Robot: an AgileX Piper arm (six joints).
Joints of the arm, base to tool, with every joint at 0 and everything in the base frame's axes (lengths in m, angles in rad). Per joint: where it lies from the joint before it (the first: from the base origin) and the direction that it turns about. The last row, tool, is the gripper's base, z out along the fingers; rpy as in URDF.
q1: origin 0 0 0.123 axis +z
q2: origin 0 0 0 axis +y
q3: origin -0.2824 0 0.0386 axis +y
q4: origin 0.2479 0 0.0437 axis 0.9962 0 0.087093
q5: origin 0 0 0 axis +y
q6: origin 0.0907 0 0.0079 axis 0.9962 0 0.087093
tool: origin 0 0 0 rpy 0 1.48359 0
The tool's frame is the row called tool.
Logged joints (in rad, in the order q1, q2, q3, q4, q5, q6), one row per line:
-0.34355, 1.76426, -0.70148, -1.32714, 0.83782, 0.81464
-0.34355, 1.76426, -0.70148, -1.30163, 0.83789, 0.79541
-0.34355, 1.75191, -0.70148, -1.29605, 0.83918, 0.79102
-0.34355, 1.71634, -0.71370, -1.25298, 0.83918, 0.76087
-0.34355, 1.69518, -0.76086, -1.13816, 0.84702, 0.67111
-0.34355, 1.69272, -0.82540, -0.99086, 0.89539, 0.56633
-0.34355, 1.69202, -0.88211, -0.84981, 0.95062, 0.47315
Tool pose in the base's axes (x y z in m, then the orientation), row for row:
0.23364, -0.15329, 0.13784, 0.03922, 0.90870, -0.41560, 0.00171
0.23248, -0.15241, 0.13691, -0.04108, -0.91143, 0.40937, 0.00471
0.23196, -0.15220, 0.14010, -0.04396, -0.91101, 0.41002, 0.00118
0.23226, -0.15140, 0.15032, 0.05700, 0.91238, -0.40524, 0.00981
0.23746, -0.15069, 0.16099, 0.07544, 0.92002, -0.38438, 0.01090
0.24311, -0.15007, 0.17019, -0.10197, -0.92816, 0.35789, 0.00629
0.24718, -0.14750, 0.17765, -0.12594, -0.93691, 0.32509, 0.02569
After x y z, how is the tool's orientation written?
As a quaternion, x y z w.
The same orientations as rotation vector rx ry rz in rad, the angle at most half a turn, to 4 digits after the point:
0.1231, 2.8517, -1.3042
-0.1287, -2.8548, 1.2822
-0.1380, -2.8599, 1.2872
0.1780, 2.8486, -1.2652
0.2354, 2.8704, -1.1993
-0.3191, -2.9043, 1.1199
-0.3893, -2.8962, 1.0049

